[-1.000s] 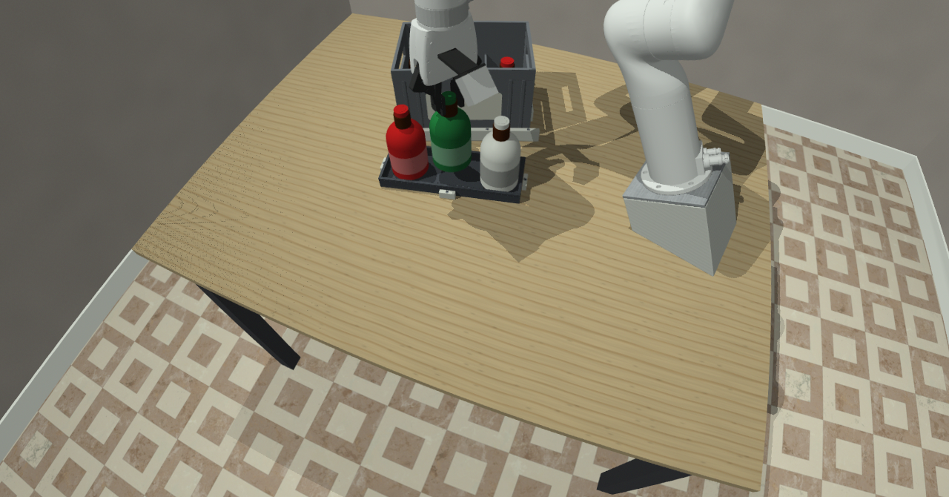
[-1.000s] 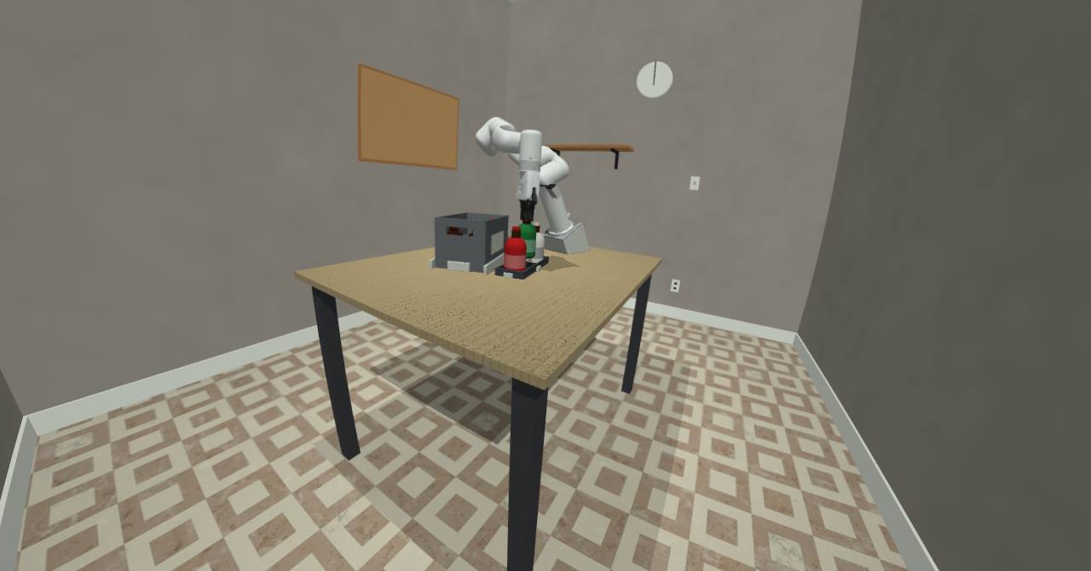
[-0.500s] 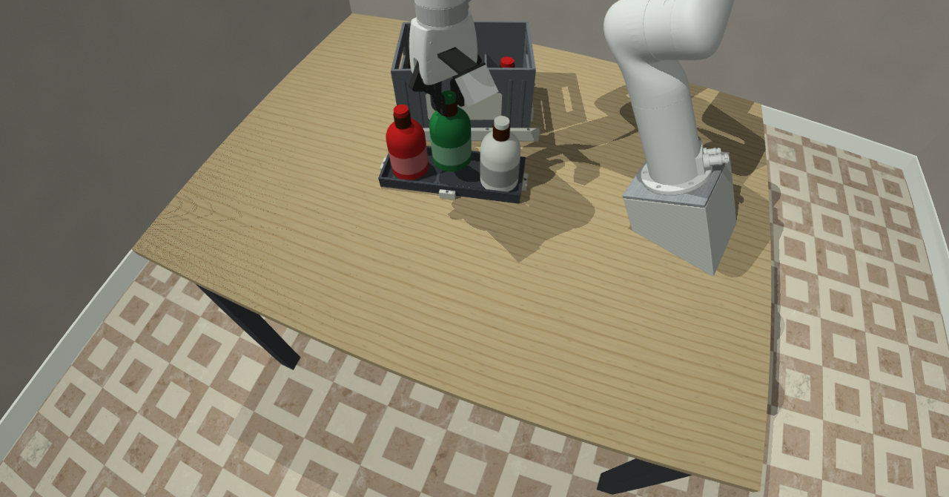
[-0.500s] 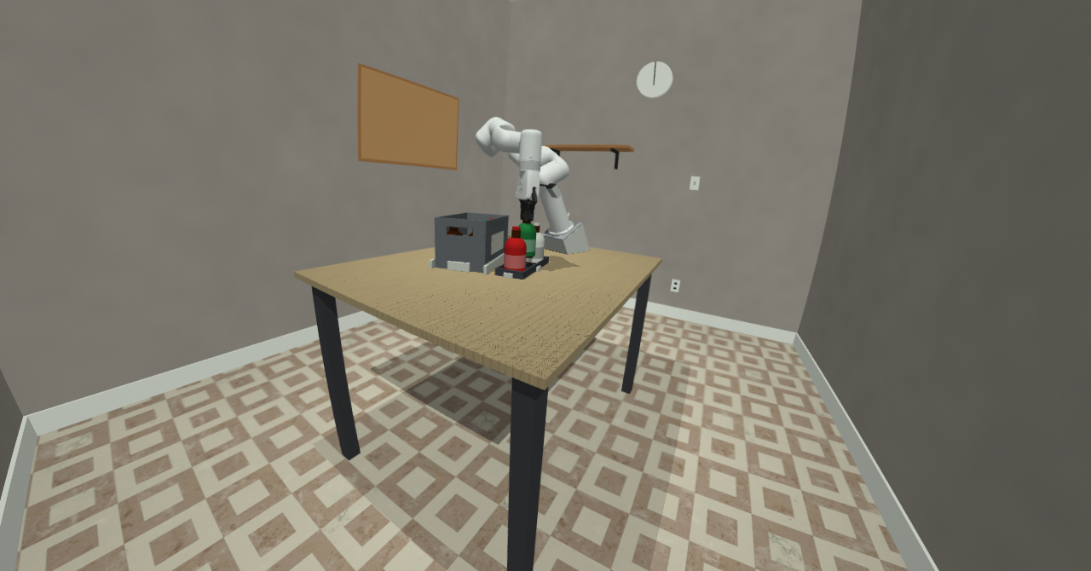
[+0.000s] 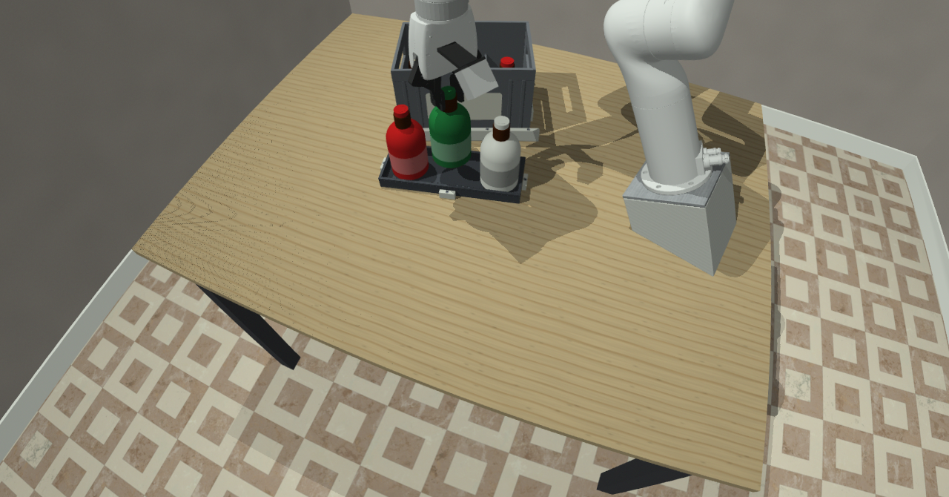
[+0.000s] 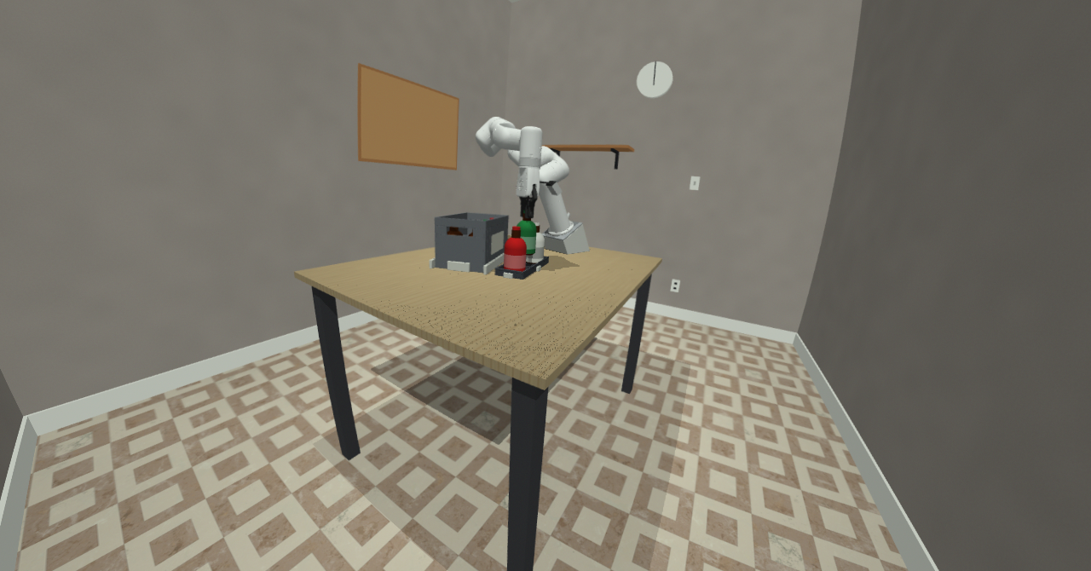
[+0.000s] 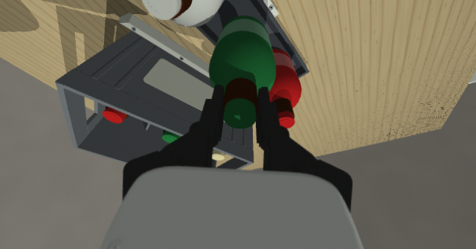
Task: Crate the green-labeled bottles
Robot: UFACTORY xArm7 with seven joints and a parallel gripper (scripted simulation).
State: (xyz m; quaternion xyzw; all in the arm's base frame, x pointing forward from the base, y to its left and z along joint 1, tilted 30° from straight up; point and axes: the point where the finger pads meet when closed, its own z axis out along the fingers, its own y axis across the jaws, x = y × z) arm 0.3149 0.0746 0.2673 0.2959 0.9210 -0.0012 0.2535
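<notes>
The green-labeled bottle is 7 cm below my hand. The rest, counted from my hand: white bottle: 12 cm below, 9 cm behind, 1 cm to the right; then dark tray: 19 cm below; then red bottle: 12 cm below, 9 cm ahead, 1 cm to the left.
</notes>
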